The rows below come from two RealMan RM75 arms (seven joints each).
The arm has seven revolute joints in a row. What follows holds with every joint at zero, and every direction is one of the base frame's.
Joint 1 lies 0.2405 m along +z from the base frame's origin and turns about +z.
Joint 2 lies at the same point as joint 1 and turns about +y.
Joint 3 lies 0.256 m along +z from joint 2 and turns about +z.
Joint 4 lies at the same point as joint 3 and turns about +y.
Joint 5 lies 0.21 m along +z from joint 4 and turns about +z.
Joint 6 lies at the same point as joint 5 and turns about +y.
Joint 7 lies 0.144 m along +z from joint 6 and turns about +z.
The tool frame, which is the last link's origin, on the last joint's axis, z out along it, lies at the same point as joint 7; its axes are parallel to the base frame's.
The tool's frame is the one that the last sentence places.
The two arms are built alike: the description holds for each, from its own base.
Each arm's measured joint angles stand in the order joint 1, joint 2, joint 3, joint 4, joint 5, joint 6, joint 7.
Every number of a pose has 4 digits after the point.
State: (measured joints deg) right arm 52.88 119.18 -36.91 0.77 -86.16 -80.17 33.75; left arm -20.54 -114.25 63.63 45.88 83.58 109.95 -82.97
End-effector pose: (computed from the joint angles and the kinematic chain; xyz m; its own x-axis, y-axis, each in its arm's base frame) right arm 0.1417 0.3811 -0.0685 0.6527 0.1520 -0.7422 -0.2179 -0.9006 -0.3761; left arm -0.2195 0.2666 0.0350 0.6799 0.2477 0.6902 0.1832 -0.9688 0.1673
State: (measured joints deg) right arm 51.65 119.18 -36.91 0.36 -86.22 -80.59 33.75; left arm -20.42 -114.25 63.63 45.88 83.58 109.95 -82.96
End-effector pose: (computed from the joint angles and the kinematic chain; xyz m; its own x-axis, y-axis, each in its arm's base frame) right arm 0.1488 0.3784 -0.0670 0.6528 0.1472 -0.7431 -0.2294 -0.8965 -0.3791; left arm -0.2201 0.2662 0.0350 0.6795 0.2490 0.6902 0.1851 -0.9684 0.1671
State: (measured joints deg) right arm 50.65 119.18 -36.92 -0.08 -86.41 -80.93 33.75; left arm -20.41 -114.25 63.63 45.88 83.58 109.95 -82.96
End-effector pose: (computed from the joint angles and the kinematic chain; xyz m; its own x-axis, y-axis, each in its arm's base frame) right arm 0.1544 0.3760 -0.0658 0.6542 0.1448 -0.7423 -0.2358 -0.8935 -0.3822; left arm -0.2201 0.2661 0.0350 0.6794 0.2491 0.6902 0.1852 -0.9684 0.1671
